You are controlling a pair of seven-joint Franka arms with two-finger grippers.
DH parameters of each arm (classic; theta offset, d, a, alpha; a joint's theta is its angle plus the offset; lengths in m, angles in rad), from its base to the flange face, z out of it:
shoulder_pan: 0 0.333 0 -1.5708
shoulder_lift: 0 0 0 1.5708
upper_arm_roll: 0 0.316 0.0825 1.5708
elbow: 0 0 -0.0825 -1.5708
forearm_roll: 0 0.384 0 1.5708
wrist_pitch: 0 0 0.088 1.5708
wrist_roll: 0 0.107 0 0
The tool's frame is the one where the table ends.
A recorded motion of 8 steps. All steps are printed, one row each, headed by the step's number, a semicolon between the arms.
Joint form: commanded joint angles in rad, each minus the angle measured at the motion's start. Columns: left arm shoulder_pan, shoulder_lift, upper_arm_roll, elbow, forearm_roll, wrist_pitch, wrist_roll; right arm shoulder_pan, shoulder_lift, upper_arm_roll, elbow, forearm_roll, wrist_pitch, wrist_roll.
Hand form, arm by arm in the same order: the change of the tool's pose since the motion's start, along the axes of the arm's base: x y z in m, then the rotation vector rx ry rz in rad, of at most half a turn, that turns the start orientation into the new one. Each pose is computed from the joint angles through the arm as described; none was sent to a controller.
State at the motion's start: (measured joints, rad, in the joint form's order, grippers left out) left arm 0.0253 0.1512 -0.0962 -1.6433 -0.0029 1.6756 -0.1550; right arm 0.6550 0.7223 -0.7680 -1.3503 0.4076 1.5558 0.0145
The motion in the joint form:
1: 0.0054 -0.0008 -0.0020 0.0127 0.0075 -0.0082 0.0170; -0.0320 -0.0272 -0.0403 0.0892 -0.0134 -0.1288 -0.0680
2: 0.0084 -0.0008 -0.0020 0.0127 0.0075 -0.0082 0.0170; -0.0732 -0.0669 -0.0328 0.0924 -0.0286 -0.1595 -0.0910
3: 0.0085 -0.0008 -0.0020 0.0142 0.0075 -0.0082 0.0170; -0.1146 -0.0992 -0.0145 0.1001 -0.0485 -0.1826 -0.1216
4: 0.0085 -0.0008 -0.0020 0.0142 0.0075 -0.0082 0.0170; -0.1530 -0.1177 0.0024 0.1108 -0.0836 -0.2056 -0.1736
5: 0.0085 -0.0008 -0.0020 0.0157 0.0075 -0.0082 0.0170; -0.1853 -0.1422 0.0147 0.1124 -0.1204 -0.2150 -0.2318
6: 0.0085 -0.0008 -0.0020 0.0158 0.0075 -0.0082 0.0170; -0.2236 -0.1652 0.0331 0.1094 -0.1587 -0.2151 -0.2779
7: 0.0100 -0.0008 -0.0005 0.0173 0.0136 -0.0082 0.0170; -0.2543 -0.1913 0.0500 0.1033 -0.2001 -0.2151 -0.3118
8: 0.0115 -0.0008 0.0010 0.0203 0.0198 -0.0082 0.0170; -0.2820 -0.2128 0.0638 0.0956 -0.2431 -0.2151 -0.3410
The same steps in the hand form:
1: 0.0006 0.0029 0.0058 0.0048 -0.0059 -0.0150; -0.0010 -0.0241 0.0535 0.0192 0.0158 0.0341
2: 0.0007 0.0046 0.0058 0.0048 -0.0059 -0.0120; -0.0060 -0.0508 0.0747 0.0431 0.0159 0.0220
3: 0.0009 0.0047 0.0065 0.0047 -0.0074 -0.0119; -0.0102 -0.0720 0.0917 0.0637 0.0140 0.0288
4: 0.0009 0.0047 0.0065 0.0047 -0.0074 -0.0119; -0.0141 -0.0924 0.1026 0.0679 0.0240 0.0599
5: 0.0010 0.0047 0.0072 0.0046 -0.0089 -0.0118; -0.0191 -0.1132 0.1149 0.0710 0.0234 0.0965
6: 0.0010 0.0047 0.0073 0.0046 -0.0090 -0.0118; -0.0239 -0.1357 0.1240 0.0689 0.0211 0.1199
7: 0.0014 0.0070 0.0079 0.0107 -0.0108 -0.0101; -0.0301 -0.1548 0.1341 0.0601 0.0195 0.1372
8: 0.0018 0.0094 0.0093 0.0168 -0.0142 -0.0084; -0.0365 -0.1732 0.1415 0.0452 0.0241 0.1498

